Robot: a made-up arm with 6 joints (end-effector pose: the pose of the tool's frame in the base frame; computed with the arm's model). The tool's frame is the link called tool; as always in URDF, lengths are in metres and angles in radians.
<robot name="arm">
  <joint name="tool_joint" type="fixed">
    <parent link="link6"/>
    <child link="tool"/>
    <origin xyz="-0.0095 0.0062 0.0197" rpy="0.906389 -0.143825 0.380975"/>
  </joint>
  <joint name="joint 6" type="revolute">
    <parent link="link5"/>
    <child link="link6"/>
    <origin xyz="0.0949 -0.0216 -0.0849"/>
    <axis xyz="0 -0.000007 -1"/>
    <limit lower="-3.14" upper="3.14" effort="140" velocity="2.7"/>
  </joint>
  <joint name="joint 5" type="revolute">
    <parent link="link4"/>
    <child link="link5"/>
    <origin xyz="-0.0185 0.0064 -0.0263"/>
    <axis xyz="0 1 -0.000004"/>
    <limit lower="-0.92" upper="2.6" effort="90" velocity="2.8"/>
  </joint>
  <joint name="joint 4" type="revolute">
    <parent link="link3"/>
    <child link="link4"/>
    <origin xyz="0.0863 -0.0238 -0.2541"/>
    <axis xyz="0 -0.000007 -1"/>
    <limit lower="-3.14" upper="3.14" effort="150" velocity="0.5"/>
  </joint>
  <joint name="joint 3" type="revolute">
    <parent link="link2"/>
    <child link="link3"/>
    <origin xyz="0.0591 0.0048 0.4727"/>
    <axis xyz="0 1 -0.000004"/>
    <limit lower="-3.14" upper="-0.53" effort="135" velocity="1"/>
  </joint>
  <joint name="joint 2" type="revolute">
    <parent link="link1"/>
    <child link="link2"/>
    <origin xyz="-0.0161 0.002 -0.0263"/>
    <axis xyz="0 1 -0.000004"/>
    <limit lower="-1.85" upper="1.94" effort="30" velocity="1.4"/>
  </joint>
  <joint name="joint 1" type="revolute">
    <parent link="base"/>
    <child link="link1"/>
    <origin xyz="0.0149 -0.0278 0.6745"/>
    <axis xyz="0 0 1"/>
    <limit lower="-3.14" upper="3.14" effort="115" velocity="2.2"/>
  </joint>
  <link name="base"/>
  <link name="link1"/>
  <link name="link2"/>
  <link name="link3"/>
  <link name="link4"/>
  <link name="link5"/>
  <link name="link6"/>
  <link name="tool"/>
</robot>
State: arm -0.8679 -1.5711 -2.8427 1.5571 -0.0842 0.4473
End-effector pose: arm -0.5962 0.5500 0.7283 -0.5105 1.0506 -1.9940
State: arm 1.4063 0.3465 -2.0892 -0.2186 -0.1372 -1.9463
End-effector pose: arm 0.1210 0.4594 1.2993 1.4127 1.0363 -2.3799
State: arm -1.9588 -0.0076 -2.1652 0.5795 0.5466 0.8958
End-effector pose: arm -0.1298 -0.2882 1.4278 -0.6026 -2.5265 -0.6768
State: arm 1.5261 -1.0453 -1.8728 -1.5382 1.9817 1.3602
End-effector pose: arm 0.1316 -0.4372 1.2923 1.0396 -1.5688 -0.1535
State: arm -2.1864 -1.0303 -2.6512 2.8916 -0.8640 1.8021
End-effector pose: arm 0.2802 0.4063 1.1571 -1.7040 0.8932 -0.5734
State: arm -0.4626 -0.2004 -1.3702 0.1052 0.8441 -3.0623
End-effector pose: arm 0.3098 -0.2187 1.2089 -0.5777 1.3562 2.2788
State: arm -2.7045 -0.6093 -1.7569 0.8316 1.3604 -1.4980
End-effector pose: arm 0.0119 -0.0445 1.3589 -0.4024 -0.2539 -0.2641
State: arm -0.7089 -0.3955 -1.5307 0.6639 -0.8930 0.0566
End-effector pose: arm -0.0023 -0.1141 1.3353 -0.8329 -2.6291 0.3887
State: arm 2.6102 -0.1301 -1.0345 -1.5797 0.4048 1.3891
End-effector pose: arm -0.3155 0.1315 1.0579 -1.2029 0.1221 -2.6117
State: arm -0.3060 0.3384 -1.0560 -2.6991 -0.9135 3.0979
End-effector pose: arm 0.3697 -0.0943 0.9006 1.2573 -0.1729 -0.1674
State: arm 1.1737 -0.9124 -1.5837 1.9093 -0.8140 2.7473
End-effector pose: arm 0.0234 -0.2846 1.2041 -0.6003 -1.1414 1.8065
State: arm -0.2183 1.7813 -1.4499 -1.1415 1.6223 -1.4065
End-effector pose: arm 0.3652 -0.2150 0.1242 -1.2891 -2.4534 -0.7628
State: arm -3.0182 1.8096 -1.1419 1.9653 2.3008 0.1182
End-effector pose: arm -0.3124 -0.1702 0.1639 -0.4064 1.3663 -0.1977
